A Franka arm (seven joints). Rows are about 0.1 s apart.
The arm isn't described. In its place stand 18 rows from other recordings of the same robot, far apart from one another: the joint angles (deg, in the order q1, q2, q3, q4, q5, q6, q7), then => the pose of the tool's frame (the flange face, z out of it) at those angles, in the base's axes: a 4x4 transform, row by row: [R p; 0 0 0 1], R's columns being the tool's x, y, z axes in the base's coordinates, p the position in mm.
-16.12 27.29 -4.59 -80.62 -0.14 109.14 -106.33 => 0.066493 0.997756 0.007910 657.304; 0.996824 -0.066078 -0.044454 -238.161; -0.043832 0.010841 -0.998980 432.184; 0 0 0 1
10.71 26.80 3.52 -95.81 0.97 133.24 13.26 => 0.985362 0.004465 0.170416 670.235; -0.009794 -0.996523 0.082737 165.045; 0.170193 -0.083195 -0.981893 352.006; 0 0 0 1
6.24 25.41 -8.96 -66.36 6.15 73.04 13.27 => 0.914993 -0.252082 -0.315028 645.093; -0.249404 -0.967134 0.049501 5.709; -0.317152 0.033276 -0.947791 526.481; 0 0 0 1
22.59 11.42 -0.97 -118.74 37.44 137.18 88.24 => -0.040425 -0.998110 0.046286 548.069; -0.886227 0.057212 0.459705 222.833; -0.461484 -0.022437 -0.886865 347.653; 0 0 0 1
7.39 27.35 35.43 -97.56 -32.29 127.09 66.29 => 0.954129 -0.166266 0.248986 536.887; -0.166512 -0.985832 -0.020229 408.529; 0.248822 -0.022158 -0.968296 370.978; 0 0 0 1
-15.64 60.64 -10.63 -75.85 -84.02 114.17 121.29 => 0.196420 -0.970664 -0.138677 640.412; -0.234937 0.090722 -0.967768 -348.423; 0.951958 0.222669 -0.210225 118.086; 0 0 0 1
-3.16 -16.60 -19.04 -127.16 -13.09 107.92 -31.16 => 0.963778 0.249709 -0.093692 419.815; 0.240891 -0.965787 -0.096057 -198.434; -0.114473 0.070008 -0.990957 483.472; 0 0 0 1
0.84 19.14 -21.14 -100.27 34.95 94.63 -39.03 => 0.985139 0.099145 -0.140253 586.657; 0.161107 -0.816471 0.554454 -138.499; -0.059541 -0.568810 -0.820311 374.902; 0 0 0 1
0.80 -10.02 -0.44 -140.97 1.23 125.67 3.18 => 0.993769 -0.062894 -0.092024 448.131; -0.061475 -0.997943 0.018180 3.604; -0.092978 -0.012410 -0.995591 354.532; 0 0 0 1
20.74 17.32 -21.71 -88.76 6.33 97.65 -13.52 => 0.971166 0.203037 -0.124951 633.412; 0.204661 -0.978833 0.000168 25.481; -0.122273 -0.025736 -0.992163 475.682; 0 0 0 1
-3.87 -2.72 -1.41 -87.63 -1.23 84.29 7.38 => 0.975199 -0.220967 -0.012667 526.909; -0.221180 -0.975046 -0.019108 -51.548; -0.008129 0.021436 -0.999737 660.872; 0 0 0 1
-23.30 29.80 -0.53 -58.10 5.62 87.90 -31.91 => 0.988456 0.146811 0.037442 642.985; 0.143209 -0.985997 0.085445 -270.146; 0.049462 -0.079097 -0.995639 556.219; 0 0 0 1
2.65 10.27 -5.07 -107.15 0.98 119.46 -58.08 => 0.569073 0.821487 0.036277 607.649; 0.822074 -0.569376 -0.002336 -22.561; 0.018736 0.031151 -0.999339 422.224; 0 0 0 1
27.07 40.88 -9.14 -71.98 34.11 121.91 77.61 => 0.311081 -0.947537 0.073507 705.405; -0.864116 -0.249798 0.436926 288.464; -0.395642 -0.199438 -0.896489 362.026; 0 0 0 1
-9.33 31.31 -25.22 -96.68 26.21 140.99 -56.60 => 0.945353 0.135824 0.296411 597.069; 0.171776 -0.980179 -0.098705 -362.428; 0.277129 0.144228 -0.949946 334.597; 0 0 0 1
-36.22 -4.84 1.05 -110.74 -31.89 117.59 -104.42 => 0.128113 0.988927 -0.074909 439.481; 0.840180 -0.148355 -0.521621 -344.257; -0.526958 0.003889 -0.849882 549.913; 0 0 0 1
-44.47 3.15 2.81 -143.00 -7.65 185.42 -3.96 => 0.698023 -0.529448 0.482129 395.067; -0.354781 -0.840550 -0.409397 -334.176; 0.622008 0.114718 -0.774562 343.482; 0 0 0 1
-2.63 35.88 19.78 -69.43 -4.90 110.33 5.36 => 0.983016 0.162264 0.085734 724.183; 0.149144 -0.978565 0.142008 147.279; 0.106939 -0.126810 -0.986146 438.043; 0 0 0 1
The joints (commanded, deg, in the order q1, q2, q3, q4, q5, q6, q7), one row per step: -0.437 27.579 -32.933 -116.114 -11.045 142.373 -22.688; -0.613 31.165 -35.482 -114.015 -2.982 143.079 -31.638; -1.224 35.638 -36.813 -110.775 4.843 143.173 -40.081; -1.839 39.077 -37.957 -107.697 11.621 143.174 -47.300; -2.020 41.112 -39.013 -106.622 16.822 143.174 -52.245; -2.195 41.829 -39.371 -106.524 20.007 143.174 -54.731; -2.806 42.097 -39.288 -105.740 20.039 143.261 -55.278; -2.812 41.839 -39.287 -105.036 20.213 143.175 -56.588; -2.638 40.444 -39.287 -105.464 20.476 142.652 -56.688; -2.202 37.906 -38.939 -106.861 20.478 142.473 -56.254; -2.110 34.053 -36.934 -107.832 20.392 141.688 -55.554; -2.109 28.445 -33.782 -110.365 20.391 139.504 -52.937; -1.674 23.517 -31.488 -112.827 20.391 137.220 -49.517; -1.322 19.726 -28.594 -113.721 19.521 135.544 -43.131
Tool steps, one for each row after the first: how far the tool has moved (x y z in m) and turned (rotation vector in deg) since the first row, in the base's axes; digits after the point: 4 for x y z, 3 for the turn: -0.0058 -0.0271 -0.0094 2.215 0.023 0.877; -0.0043 -0.0485 -0.0231 4.118 0.007 2.537; -0.0016 -0.0671 -0.0296 5.331 -0.920 4.227; -0.0059 -0.0786 -0.0366 6.499 -1.621 4.778; -0.0102 -0.0833 -0.0408 7.502 -2.418 4.566; -0.0093 -0.0888 -0.0385 7.155 -2.659 4.900; -0.0043 -0.0895 -0.0318 7.000 -3.098 6.361; -0.0038 -0.0871 -0.0227 7.592 -4.027 6.214; -0.0035 -0.0792 -0.0104 8.465 -5.569 5.975; 0.0071 -0.0604 0.0095 10.461 -8.347 6.719; 0.0135 -0.0287 0.0302 14.761 -11.199 5.868; 0.0159 0.0010 0.0490 18.569 -13.128 4.253; 0.0271 0.0330 0.0699 20.945 -15.122 1.440
